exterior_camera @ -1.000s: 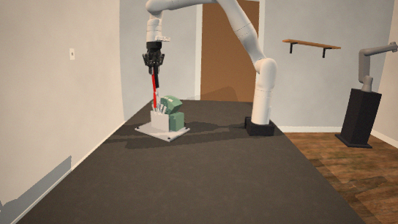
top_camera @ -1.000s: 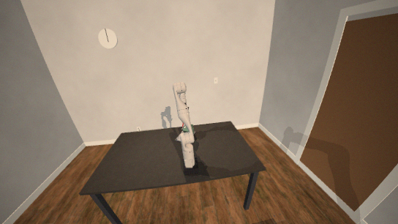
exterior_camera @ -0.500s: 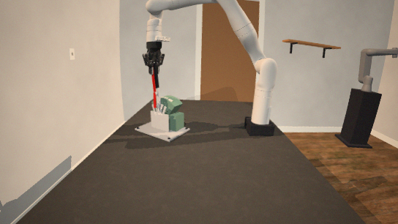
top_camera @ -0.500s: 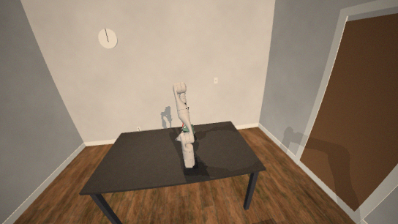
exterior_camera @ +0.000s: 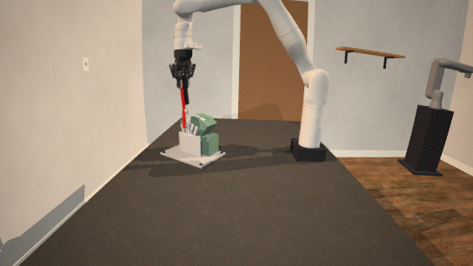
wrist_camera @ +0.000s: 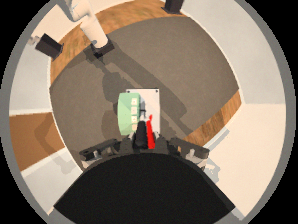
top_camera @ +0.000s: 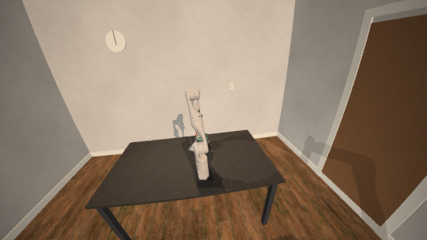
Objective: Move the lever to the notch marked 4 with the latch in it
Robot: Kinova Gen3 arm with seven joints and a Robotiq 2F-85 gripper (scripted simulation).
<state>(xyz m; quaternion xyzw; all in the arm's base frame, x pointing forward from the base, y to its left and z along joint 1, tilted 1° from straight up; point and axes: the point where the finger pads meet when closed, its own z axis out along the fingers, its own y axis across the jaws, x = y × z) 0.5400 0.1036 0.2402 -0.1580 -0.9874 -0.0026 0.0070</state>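
Now: the red bar 110 mm below my hand, 20 mm to the left of it and 10 mm behind it.
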